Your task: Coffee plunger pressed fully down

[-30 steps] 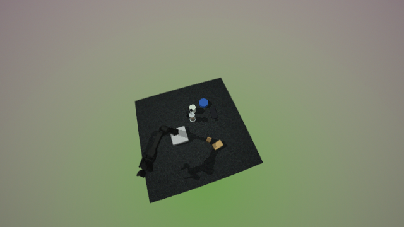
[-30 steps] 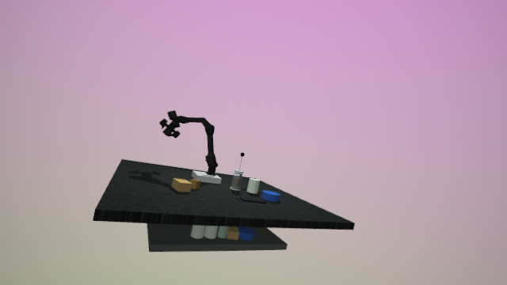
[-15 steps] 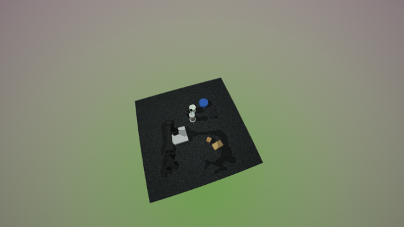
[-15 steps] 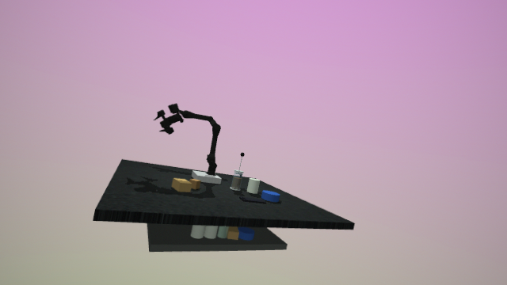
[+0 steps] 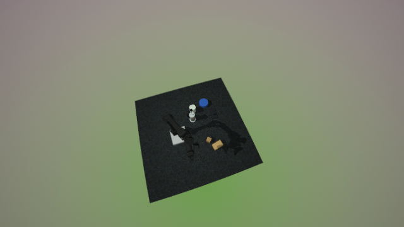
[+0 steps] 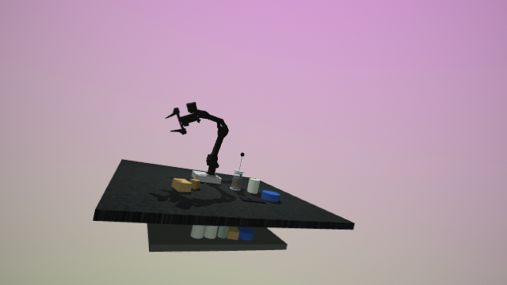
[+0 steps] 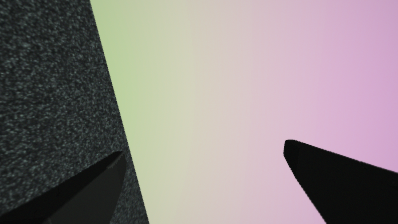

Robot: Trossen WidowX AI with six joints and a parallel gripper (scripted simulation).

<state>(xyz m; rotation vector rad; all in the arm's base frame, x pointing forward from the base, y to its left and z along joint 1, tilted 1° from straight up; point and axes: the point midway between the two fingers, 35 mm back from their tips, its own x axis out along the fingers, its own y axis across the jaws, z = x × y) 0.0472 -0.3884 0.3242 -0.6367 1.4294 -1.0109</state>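
Right now my gripper tip is 210 mm short of the coffee press, 510 mm to the right of it and 230 mm above it. From my gripper tip the other things lie so: flat dark slab: 490 mm ahead, 450 mm to the left, 350 mm below; shelf: 210 mm ahead, 430 mm to the left, 670 mm below.
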